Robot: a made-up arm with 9 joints.
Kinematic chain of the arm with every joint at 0, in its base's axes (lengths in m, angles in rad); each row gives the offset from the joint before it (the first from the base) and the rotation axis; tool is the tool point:
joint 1: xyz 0 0 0.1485 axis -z
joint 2: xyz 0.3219 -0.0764 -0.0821 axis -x
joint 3: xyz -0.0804 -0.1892 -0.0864 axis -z
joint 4: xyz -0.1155 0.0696 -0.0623 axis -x
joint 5: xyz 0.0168 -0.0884 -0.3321 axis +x
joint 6: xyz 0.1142 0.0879 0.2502 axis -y
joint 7: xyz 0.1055 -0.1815 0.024 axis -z
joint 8: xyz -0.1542 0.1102 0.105 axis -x
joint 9: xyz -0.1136 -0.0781 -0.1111 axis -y
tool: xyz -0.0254 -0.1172 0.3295
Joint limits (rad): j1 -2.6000..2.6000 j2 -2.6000..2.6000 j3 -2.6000..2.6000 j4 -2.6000..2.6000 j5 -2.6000..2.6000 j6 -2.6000..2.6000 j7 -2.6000..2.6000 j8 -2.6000..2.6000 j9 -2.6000..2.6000
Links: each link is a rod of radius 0.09 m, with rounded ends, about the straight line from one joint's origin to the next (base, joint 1, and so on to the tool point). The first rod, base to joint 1, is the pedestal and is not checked.
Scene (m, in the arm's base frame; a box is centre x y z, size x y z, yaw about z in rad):
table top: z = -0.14
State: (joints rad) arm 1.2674 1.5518 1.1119 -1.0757 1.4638 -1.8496 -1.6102 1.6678 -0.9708
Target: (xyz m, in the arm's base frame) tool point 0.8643 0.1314 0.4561
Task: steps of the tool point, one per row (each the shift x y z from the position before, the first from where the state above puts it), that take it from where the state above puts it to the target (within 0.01 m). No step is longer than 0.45 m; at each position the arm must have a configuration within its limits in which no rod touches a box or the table.
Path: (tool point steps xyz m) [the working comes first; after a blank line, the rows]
Joints at the target: -0.0650 2.2534 1.3866 -1.9151 1.7379 -2.2528 -1.7672 1.4142 -0.9504
Straight joint move there: clear.

1: 0.3977 -0.1310 0.0590
2: 0.4244 0.0601 0.0398
3: 0.3559 0.2442 0.0095
4: 0.2072 0.3724 -0.0282
5: 0.0181 0.4099 -0.0674

